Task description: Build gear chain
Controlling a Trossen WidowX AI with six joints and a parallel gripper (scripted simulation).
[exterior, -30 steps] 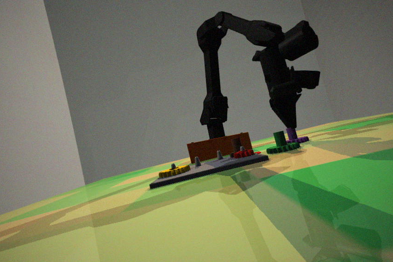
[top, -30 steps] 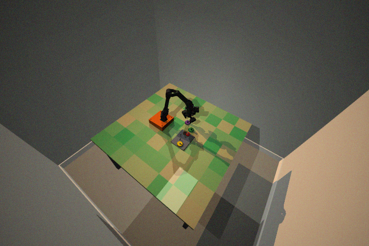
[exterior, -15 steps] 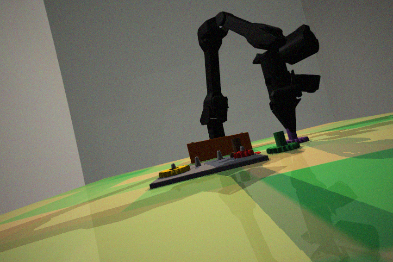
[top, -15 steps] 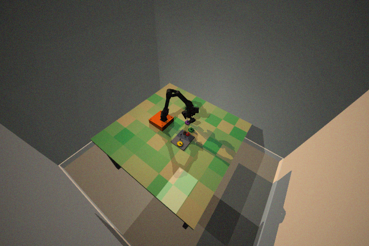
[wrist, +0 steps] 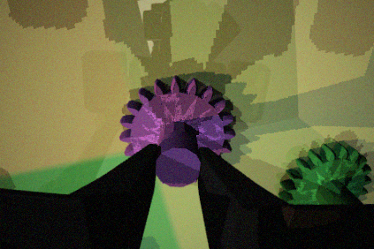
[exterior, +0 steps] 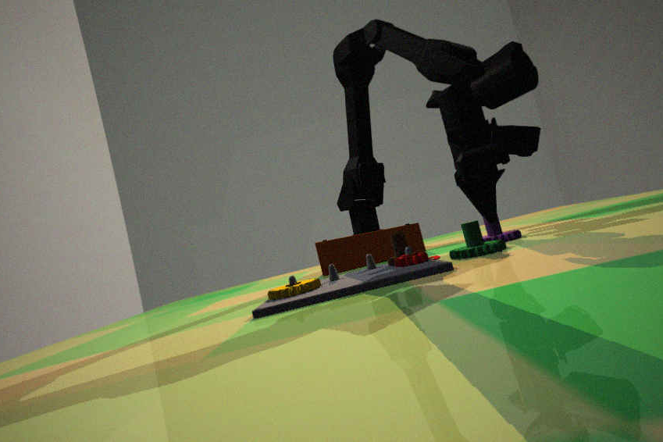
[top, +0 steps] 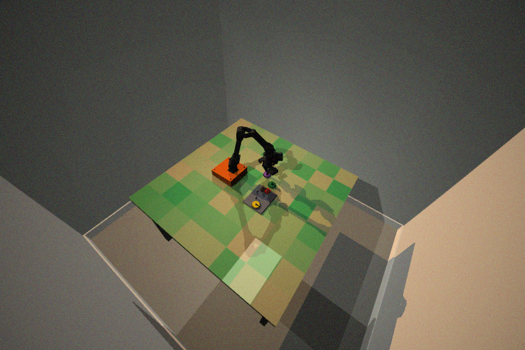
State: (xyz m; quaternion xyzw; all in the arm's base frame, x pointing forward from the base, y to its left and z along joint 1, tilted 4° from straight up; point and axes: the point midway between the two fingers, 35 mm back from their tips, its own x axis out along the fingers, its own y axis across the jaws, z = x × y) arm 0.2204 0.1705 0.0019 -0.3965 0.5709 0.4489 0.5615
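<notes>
The brown gear lies 150 mm to the right of my gripper tip and 60 mm ahead of it. Also, from my gripper tip: red arrow: 120 mm to the right, 100 mm ahead, 20 mm below; then purple gear: 10 mm below; then green gear: 90 mm ahead, 60 mm to the right, 10 mm below.
</notes>
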